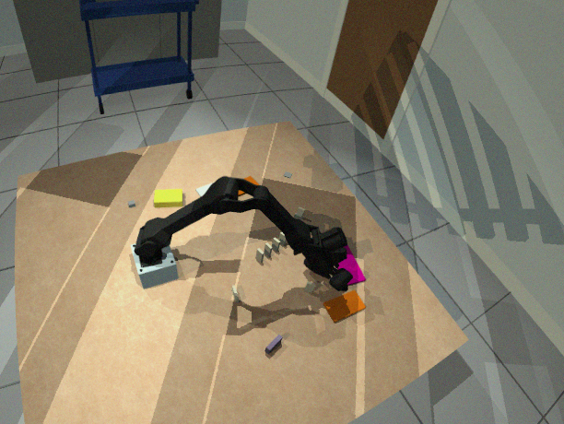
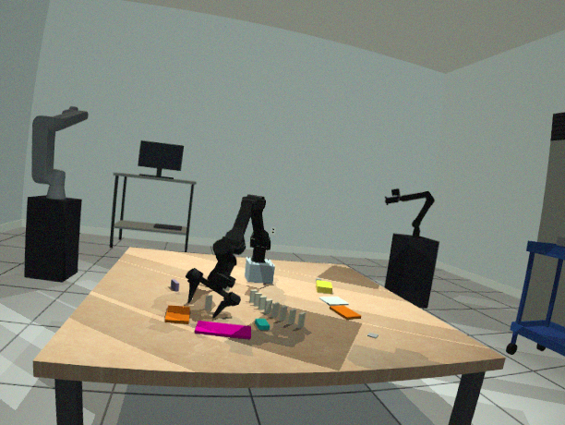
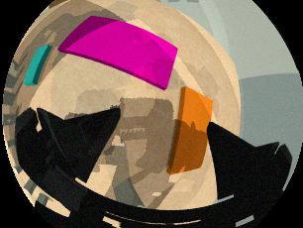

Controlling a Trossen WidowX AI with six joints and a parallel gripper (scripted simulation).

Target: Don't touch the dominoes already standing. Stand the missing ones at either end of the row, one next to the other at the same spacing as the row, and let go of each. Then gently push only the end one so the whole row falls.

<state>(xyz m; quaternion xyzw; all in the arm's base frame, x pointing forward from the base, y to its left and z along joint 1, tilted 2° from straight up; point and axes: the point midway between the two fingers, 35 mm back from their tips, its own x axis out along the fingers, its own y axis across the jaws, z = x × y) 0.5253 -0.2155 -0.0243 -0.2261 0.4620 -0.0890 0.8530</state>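
The orange slab lies 70 mm to the right of my gripper tip, 20 mm below it and 10 mm behind it. Also, from my gripper tip: teal block 190 mm to the left, 20 mm below, 20 mm ahead; then purple block 270 mm behind, 110 mm to the right, 10 mm below; then magenta slab 80 mm ahead, 70 mm to the left, 20 mm below.
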